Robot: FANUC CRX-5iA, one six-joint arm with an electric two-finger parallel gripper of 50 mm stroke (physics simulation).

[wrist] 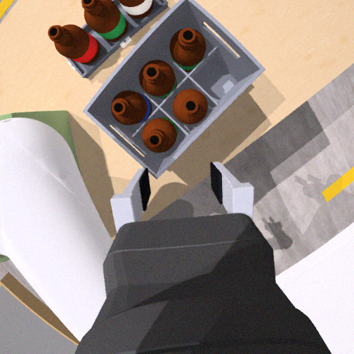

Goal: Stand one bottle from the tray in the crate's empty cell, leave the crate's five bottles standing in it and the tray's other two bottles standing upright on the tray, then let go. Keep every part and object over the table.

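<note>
A grey six-cell crate [120, 82] stands on the table in the upper middle of the wrist view. It holds five upright brown bottles, among them one at the top [187, 47] and one at the left [130, 107] with a blue label. The crate's empty cell [220, 82] is at its right corner. The tray [85, 72] beyond the crate at the upper left holds a red-label bottle [75, 44], a green-label bottle [105, 20] and a white-label bottle [137, 6], all upright. My gripper [179, 177] is open and empty, short of the crate's near corner and seemingly above the table's edge.
A white robot arm link [42, 210] fills the left side, with a green surface [57, 125] behind it. The table [45, 95] ends in a diagonal edge below and right of the crate. Grey floor with a yellow stripe [340, 184] lies beyond it.
</note>
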